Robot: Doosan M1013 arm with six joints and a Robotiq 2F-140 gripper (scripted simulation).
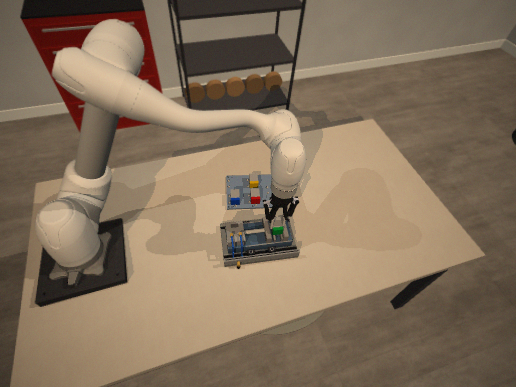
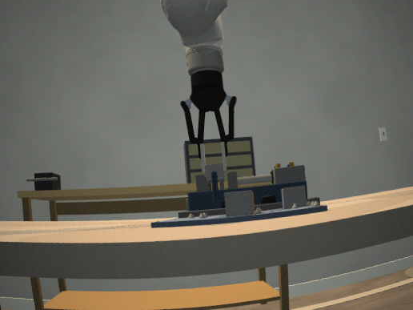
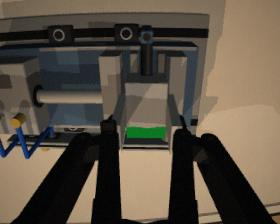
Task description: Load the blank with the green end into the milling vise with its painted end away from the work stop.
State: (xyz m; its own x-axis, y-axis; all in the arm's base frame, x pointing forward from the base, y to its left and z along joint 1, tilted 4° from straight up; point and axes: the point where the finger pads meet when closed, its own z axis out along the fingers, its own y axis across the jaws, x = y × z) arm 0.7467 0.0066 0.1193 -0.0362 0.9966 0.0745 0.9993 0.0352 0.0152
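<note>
Right now my hand is 30 mm above the green-ended blank. The rest, counted from my hand: work stop rod: 50 mm to the left, 50 mm below; then fixed jaw: 60 mm below, 30 mm ahead; then moving jaw: 60 mm below, 40 mm behind.
</note>
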